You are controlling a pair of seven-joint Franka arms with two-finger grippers.
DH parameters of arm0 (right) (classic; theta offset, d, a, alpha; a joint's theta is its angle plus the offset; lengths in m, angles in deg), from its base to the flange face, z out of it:
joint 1: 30.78 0.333 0 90
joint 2: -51.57 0 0 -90
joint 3: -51.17 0.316 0.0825 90
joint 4: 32.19 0 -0.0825 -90
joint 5: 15.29 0.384 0 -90
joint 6: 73.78 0 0.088 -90
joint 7: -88.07 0.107 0 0
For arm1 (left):
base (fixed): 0 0 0 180
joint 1: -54.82 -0.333 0 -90
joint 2: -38.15 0 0 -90
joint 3: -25.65 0.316 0.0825 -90
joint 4: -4.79 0 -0.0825 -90
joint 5: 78.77 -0.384 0 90
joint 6: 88.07 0 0.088 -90
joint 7: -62.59 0.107 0 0
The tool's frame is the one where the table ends.
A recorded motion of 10 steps. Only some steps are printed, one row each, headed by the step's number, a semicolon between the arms.
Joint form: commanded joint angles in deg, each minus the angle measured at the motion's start. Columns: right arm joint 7, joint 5, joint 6, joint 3, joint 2, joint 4, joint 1; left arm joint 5, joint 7, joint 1, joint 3, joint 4, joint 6, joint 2.
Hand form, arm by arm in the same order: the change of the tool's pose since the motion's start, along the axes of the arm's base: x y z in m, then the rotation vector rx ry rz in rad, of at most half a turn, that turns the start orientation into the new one. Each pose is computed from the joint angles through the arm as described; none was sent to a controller.
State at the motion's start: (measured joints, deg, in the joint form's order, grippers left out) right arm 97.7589 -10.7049 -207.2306 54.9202 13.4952 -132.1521 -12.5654; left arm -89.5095 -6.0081 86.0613 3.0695 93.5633 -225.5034 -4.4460
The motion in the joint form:
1: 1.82 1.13 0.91 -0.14 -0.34 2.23 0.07; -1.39 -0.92 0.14 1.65 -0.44 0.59 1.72
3: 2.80 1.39 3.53 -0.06 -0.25 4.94 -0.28; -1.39 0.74 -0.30 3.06 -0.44 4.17 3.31
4: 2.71 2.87 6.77 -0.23 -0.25 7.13 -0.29; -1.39 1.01 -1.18 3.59 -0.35 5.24 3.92
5: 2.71 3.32 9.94 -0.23 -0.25 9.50 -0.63; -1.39 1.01 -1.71 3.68 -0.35 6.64 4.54
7: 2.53 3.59 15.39 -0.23 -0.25 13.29 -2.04; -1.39 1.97 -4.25 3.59 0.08 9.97 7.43
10: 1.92 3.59 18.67 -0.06 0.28 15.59 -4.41; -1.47 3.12 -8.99 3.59 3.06 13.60 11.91
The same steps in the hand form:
1: 0.0101 0.0032 0.0104 0.0151 -0.0083 -0.0466; 0.0145 0.0089 0.0187 0.0132 -0.0482 0.0212
3: 0.0209 0.0040 0.0274 0.0214 -0.0074 -0.0685; 0.0269 0.0261 0.0281 0.0644 -0.0489 0.0146
4: 0.0264 0.0053 0.0390 0.0344 0.0178 -0.0815; 0.0377 0.0389 0.0317 0.0806 -0.0488 0.0311
5: 0.0333 0.0043 0.0524 0.0392 0.0342 -0.0866; 0.0420 0.0457 0.0365 0.0956 -0.0434 0.0403
7: 0.0460 -0.0081 0.0740 0.0403 0.0638 -0.0997; 0.0591 0.0721 0.0622 0.1221 -0.0460 0.0638
10: 0.0587 -0.0320 0.0940 0.0458 0.0707 -0.1209; 0.0809 0.1255 0.0850 0.1727 -0.0354 0.1151

